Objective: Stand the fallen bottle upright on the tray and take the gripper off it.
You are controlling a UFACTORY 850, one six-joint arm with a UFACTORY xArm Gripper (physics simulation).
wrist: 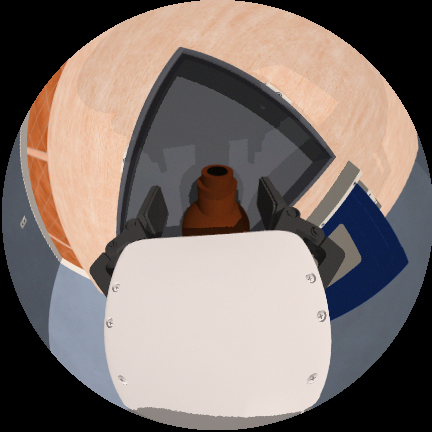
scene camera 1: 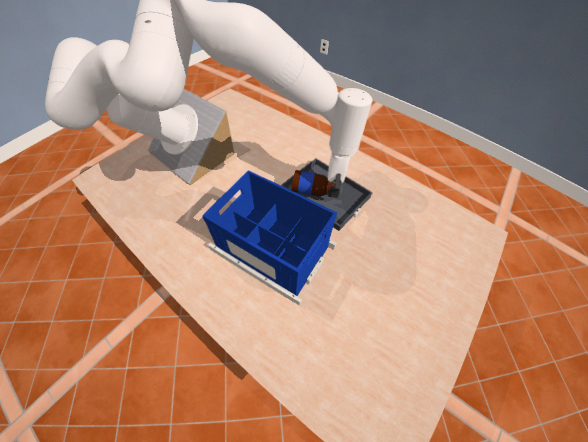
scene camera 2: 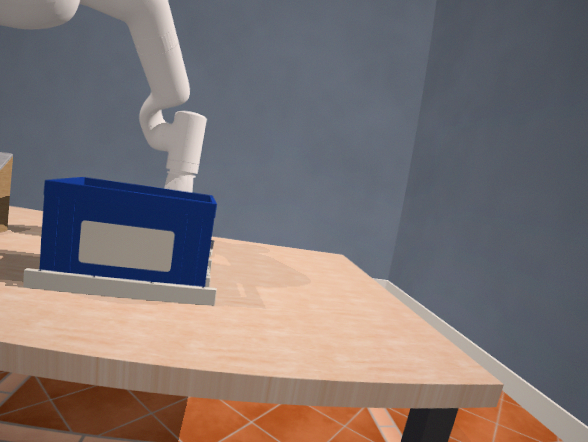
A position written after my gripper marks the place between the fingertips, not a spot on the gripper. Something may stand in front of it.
I see my gripper (wrist: 209, 193), a brown bottle (wrist: 215, 211) and a pale rail (scene camera 2: 45, 280).
